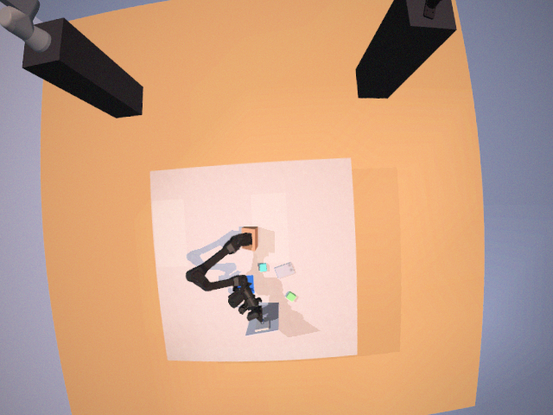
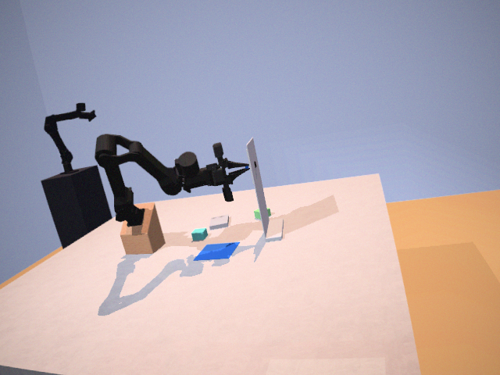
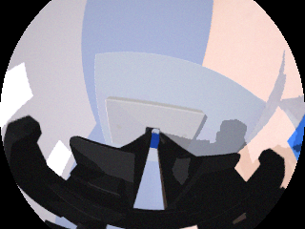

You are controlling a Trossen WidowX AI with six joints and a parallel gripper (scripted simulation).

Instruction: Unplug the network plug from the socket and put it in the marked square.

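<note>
The blue marked square lies 230 mm below my gripper tip, 130 mm to the right of it and 120 mm behind it. From my gripper tip the other things lie so: green cube 220 mm below, 170 mm to the left, 40 mm behind; then network plug right at my gripper tip; then grey upright panel 90 mm below, 20 mm ahead.
</note>
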